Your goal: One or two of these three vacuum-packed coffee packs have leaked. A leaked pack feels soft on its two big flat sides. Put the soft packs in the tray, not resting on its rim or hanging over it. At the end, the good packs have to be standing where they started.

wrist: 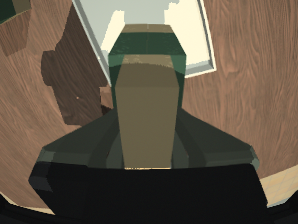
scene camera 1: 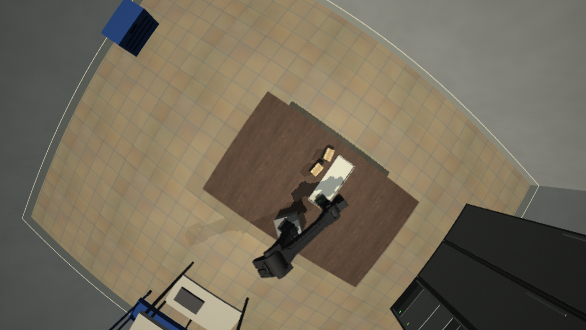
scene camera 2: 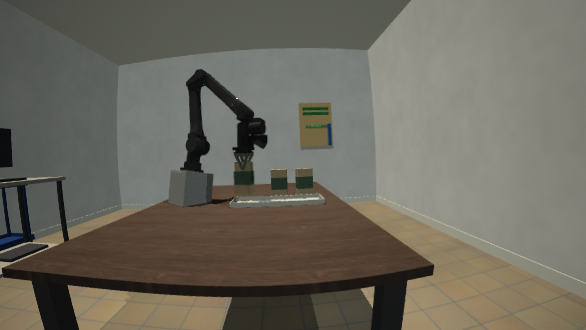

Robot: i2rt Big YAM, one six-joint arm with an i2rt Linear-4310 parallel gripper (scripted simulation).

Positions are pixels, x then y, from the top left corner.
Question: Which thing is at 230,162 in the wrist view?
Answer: The gripper.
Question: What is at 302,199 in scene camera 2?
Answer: A white tray.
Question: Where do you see a white tray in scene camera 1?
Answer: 341,169
